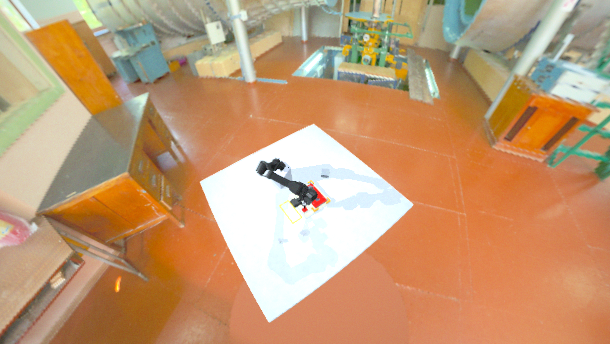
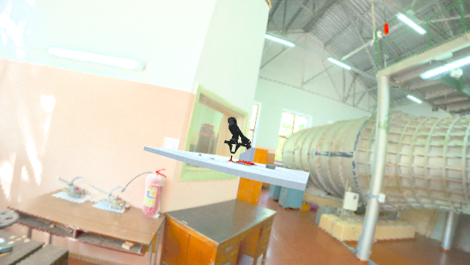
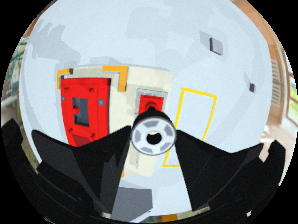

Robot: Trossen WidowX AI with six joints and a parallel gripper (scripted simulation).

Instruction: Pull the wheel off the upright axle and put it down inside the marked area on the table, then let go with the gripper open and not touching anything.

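Right now the dark upright axle is 5 cm below my gripper tip. The rest, counted from my gripper tip: grey wheel (right at my gripper tip).
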